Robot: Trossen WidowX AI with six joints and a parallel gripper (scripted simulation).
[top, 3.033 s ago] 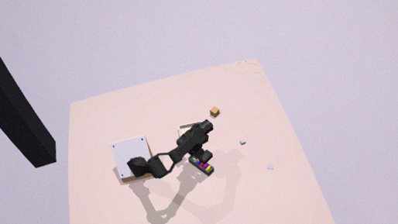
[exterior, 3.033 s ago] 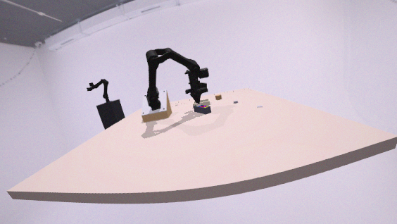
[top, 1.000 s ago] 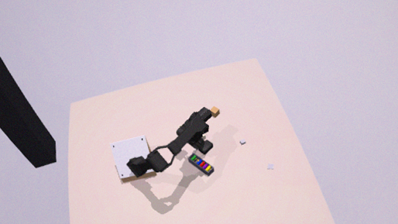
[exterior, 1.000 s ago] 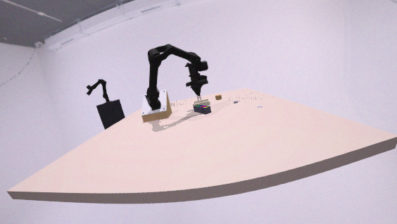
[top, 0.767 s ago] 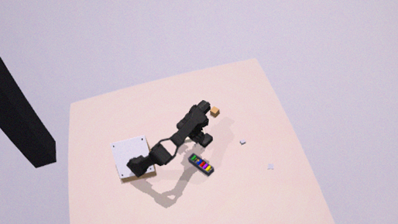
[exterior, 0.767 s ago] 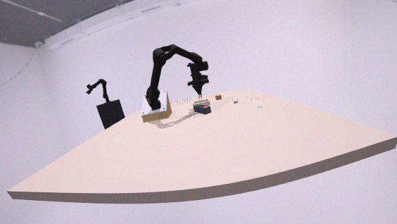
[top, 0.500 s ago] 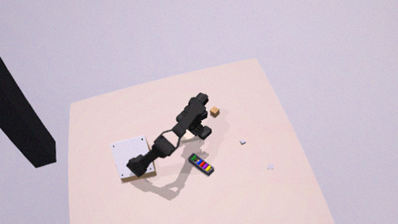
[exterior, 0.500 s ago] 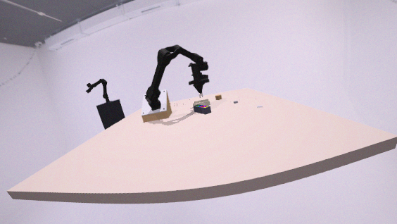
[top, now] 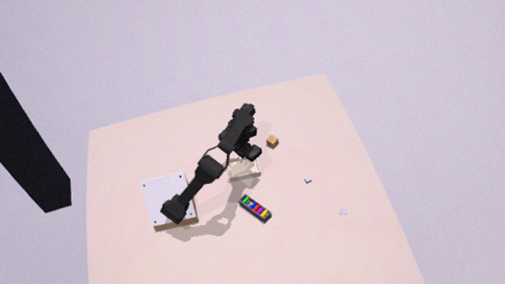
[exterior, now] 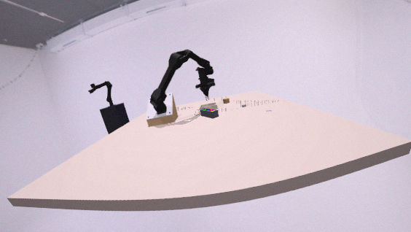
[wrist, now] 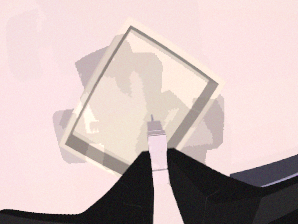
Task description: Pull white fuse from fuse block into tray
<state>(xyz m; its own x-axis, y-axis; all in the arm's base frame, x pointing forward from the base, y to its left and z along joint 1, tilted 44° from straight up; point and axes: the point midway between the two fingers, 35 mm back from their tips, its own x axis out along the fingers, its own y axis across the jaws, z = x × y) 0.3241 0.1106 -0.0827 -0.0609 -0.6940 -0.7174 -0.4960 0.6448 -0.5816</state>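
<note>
Right now the white fuse is 10 mm below my gripper tip. The rest, counted from my gripper tip: tray 90 mm below, 10 mm to the left.
</note>
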